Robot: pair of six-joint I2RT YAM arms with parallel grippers.
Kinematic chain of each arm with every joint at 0, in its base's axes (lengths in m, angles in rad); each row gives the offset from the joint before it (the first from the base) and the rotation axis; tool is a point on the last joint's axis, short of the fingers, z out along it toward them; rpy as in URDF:
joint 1: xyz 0 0 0.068 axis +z
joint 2: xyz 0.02 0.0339 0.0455 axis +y
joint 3: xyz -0.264 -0.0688 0 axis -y
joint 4: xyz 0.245 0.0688 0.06 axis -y
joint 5: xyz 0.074 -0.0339 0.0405 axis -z
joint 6: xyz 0.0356 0 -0.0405 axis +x
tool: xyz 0 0 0 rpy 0 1.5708 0
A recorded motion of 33 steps. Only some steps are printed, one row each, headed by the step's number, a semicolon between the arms.
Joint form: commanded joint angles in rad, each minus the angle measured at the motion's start. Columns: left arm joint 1, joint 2, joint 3, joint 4, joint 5, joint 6; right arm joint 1, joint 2, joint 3, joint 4, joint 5, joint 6.
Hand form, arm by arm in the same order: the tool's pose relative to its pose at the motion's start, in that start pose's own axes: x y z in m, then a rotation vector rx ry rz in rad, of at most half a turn. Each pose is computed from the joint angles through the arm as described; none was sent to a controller.
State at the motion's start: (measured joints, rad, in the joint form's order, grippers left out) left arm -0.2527 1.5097 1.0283 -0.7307 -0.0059 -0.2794; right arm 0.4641 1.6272 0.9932 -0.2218 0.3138 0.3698
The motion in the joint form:
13: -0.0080 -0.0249 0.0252 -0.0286 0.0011 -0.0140; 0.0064 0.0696 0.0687 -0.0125 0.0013 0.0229
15: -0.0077 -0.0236 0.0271 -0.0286 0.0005 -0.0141; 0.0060 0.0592 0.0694 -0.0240 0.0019 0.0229
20: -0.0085 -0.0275 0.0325 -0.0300 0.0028 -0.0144; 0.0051 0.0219 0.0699 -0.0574 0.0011 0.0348
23: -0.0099 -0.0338 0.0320 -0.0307 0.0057 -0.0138; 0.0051 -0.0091 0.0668 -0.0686 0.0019 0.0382
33: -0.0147 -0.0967 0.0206 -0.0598 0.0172 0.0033; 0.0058 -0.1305 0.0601 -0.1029 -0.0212 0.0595
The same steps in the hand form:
13: -0.0022 -0.0030 -0.0125 0.0099 -0.0195 -0.0067; -0.0081 0.0098 0.0120 0.0015 0.0115 0.0141
15: -0.0027 -0.0030 -0.0125 0.0094 -0.0203 -0.0070; -0.0091 0.0090 0.0089 0.0025 0.0116 0.0143
20: -0.0036 -0.0036 -0.0148 0.0142 -0.0271 -0.0066; -0.0125 0.0061 -0.0020 0.0009 0.0080 0.0282
23: -0.0032 -0.0040 -0.0166 0.0189 -0.0311 -0.0047; -0.0154 0.0041 -0.0108 -0.0044 -0.0070 0.0368
33: 0.0043 -0.0034 -0.0319 0.0376 -0.0490 0.0171; -0.0269 -0.0028 -0.0463 -0.0563 -0.0685 0.0816

